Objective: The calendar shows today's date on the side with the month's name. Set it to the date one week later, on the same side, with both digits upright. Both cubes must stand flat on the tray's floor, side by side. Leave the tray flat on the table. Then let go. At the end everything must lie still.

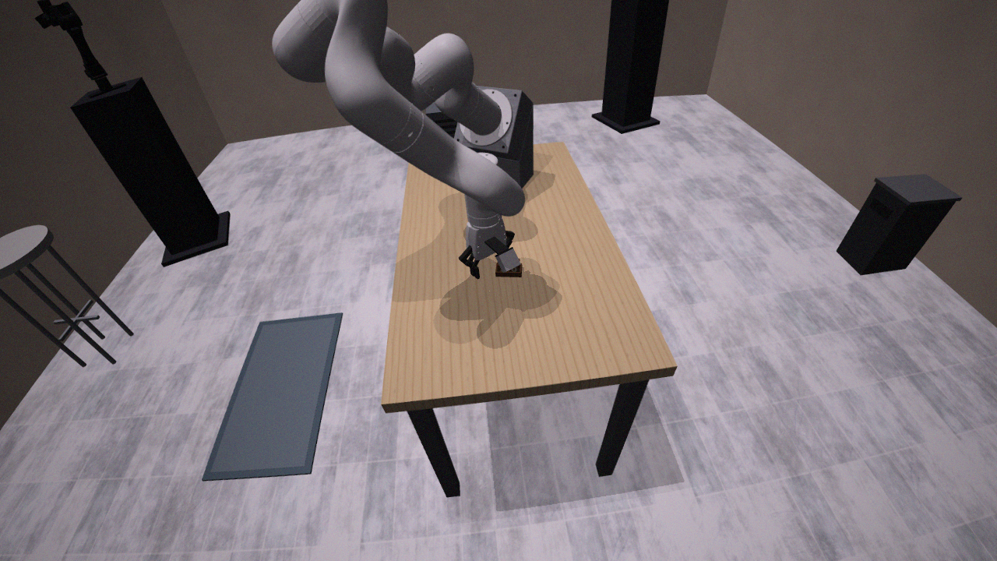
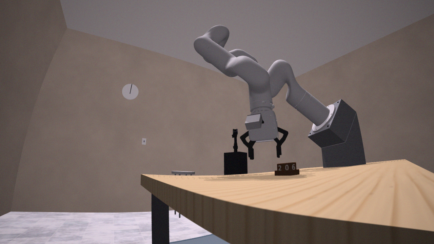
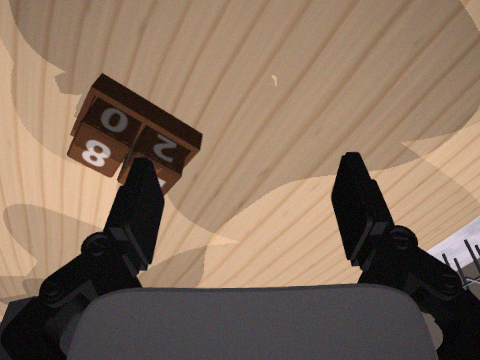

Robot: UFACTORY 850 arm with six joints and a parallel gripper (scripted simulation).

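Right now the dark brown tray is 2 cm behind my hand, 7 cm to the left of it and 6 cm below it.
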